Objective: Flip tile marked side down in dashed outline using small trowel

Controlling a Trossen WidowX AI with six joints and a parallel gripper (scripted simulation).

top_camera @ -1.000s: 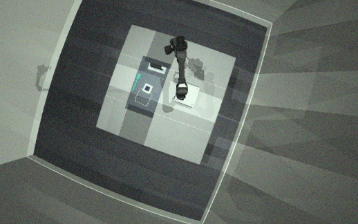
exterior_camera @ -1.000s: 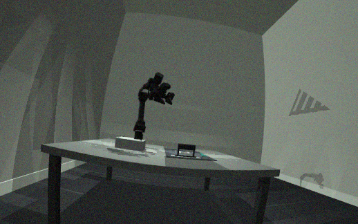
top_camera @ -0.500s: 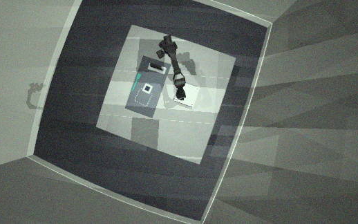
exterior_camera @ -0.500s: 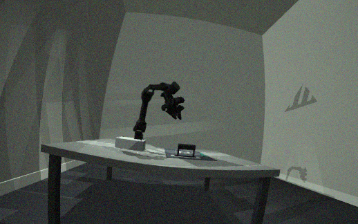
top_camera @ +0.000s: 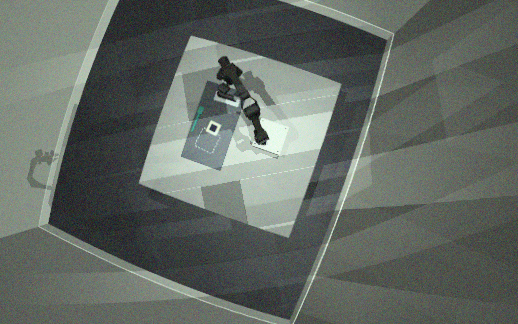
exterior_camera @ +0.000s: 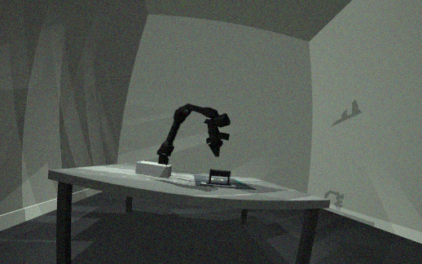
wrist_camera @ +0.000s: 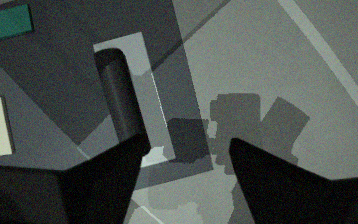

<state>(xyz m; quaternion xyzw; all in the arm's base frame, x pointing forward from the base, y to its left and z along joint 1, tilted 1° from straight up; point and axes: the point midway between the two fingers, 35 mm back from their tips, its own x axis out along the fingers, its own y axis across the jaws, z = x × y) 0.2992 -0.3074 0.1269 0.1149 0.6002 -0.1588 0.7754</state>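
Now: gripper tip 2 cm short of the trowel, 6 cm to the right of it and 13 cm above it. The rest, counted from my gripper tip: tile: 8 cm ahead, 30 cm to the left, 16 cm below; teal elongated object: 23 cm ahead, 24 cm to the left, 16 cm below.
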